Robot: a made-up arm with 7 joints.
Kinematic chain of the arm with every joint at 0, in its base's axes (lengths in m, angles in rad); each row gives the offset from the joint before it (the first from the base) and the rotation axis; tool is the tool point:
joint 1: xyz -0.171 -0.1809 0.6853 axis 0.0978 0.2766 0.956
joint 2: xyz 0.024 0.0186 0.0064 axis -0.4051 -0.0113 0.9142
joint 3: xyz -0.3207 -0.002 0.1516 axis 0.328 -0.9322 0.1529
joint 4: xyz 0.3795 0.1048 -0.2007 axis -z
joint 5: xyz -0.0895 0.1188 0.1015 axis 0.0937 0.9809 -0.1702
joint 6: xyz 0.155 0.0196 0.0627 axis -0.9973 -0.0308 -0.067
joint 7: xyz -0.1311 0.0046 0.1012 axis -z
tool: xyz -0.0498 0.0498 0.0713
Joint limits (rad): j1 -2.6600..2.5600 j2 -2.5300..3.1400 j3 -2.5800..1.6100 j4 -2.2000..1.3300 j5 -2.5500..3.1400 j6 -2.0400..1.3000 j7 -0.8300..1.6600
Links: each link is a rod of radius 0.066 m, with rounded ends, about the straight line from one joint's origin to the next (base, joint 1, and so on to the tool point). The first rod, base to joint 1, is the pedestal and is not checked.
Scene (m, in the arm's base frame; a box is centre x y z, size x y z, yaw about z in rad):
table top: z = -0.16
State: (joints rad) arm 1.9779 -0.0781 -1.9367 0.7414 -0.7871 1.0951 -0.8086
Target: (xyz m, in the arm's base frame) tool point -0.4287 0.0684 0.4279
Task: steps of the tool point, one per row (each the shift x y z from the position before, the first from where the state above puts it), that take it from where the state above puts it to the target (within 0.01 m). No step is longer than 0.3 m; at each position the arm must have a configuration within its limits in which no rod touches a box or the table.
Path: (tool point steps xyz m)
1: -0.2191 0.1793 -0.0548
2: -0.1064 0.2591 -0.0434
3: 0.0329 0.2747 -0.0173
4: 0.1587 0.2191 0.0239

